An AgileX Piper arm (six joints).
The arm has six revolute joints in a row. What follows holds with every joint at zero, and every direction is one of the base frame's. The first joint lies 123.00 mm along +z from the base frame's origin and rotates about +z. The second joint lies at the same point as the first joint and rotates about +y. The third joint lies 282.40 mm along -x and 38.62 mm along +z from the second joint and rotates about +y. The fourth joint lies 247.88 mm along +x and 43.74 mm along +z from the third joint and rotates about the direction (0.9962, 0, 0.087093). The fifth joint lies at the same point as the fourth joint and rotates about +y. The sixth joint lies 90.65 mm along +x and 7.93 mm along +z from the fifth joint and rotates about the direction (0.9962, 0, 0.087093). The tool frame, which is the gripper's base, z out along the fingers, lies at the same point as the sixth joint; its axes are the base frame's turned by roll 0.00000, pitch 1.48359 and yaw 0.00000 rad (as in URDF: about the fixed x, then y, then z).
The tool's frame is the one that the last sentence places.
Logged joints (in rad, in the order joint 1, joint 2, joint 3, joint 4, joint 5, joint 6), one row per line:
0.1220, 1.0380, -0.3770, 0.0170, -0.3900, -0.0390
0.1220, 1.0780, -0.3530, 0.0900, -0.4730, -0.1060
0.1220, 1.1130, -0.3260, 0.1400, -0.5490, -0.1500
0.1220, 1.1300, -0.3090, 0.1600, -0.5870, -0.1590
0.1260, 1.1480, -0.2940, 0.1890, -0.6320, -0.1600
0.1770, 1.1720, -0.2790, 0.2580, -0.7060, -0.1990
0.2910, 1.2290, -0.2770, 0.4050, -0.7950, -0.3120
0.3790, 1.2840, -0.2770, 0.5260, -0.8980, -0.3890
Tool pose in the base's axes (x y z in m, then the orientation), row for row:
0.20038, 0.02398, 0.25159, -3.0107, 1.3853, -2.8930
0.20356, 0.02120, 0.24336, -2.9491, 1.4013, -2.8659
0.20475, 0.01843, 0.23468, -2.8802, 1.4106, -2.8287
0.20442, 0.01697, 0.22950, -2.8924, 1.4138, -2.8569
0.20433, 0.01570, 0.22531, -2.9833, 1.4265, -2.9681
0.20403, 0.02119, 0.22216, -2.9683, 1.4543, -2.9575
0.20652, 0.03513, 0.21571, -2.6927, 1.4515, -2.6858
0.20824, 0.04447, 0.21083, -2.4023, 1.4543, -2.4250
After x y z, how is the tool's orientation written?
As angles about the fixed x, y, z axes (roll, pitch, yaw), in radians.
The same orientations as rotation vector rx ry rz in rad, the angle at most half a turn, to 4 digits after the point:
-0.1227, 1.7509, 0.0663
-0.0983, 1.7345, 0.0351
-0.0776, 1.7238, 0.0048
-0.0616, 1.7218, -0.0048
-0.0312, 1.7130, -0.0069
-0.0251, 1.6854, -0.0079
-0.0471, 1.6777, -0.0361
-0.0436, 1.6568, -0.0796

